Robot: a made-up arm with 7 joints.
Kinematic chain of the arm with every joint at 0, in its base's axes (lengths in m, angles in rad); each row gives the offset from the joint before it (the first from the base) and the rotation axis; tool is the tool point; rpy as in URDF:
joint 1: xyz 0 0 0 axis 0.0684 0.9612 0.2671
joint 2: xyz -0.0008 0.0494 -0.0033 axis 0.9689 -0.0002 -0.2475
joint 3: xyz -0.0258 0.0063 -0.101 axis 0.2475 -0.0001 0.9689
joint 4: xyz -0.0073 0 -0.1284 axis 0.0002 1 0
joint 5: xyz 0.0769 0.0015 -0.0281 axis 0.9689 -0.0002 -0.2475
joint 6: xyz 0.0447 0 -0.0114 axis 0.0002 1 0
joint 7: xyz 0.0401 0 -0.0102 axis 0.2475 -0.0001 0.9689
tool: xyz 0 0 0 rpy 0 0.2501 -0.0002
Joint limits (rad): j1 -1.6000..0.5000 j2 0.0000..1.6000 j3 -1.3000..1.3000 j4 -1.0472..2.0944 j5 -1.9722..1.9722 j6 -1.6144..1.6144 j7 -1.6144..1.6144
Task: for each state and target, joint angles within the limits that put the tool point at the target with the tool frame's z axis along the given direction. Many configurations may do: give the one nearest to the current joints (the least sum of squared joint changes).
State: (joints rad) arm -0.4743 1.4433 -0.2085 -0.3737 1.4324 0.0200 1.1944
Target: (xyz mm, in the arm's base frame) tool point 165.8 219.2 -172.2 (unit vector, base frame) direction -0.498 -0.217 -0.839
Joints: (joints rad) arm -0.1523 1.2188 -0.4792 -0.1174 1.6669 0.0557 1.1944
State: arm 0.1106 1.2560 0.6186 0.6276 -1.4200 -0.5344 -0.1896
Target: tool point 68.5 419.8 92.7 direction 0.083 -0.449 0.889
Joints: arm 0.5000 1.5983 1.1849 0.9020 -0.9517 -0.0240 -0.1897
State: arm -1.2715 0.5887 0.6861 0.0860 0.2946 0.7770 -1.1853
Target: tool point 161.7 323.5 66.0 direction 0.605 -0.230 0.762
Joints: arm -0.7427 1.1404 0.6962 0.0383 0.8748 1.1162 -1.1853
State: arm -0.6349 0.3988 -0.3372 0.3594 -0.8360 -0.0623 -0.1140
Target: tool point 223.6 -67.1 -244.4 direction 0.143 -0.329 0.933
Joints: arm -0.7130 0.2055 -0.9268 0.2905 -0.4131 0.1938 -0.1140
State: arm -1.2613 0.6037 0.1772 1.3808 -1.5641 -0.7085 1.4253
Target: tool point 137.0 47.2 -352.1 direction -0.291 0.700 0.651
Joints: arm -0.7639 0.0000 0.4827 1.9535 -1.6946 -0.9126 1.4253
